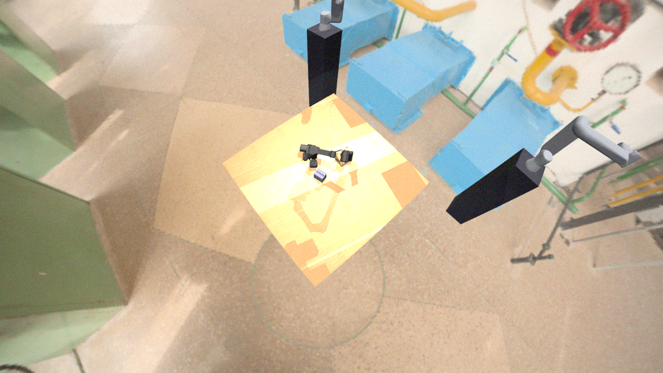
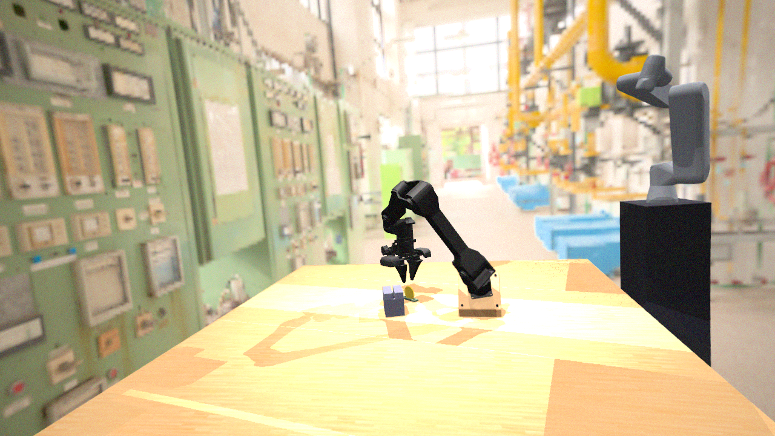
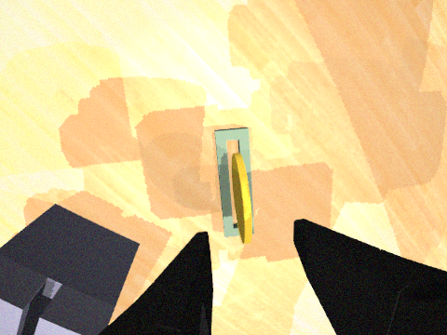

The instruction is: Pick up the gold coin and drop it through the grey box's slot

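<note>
My gripper tip is 4 cm above the gold coin.
</note>
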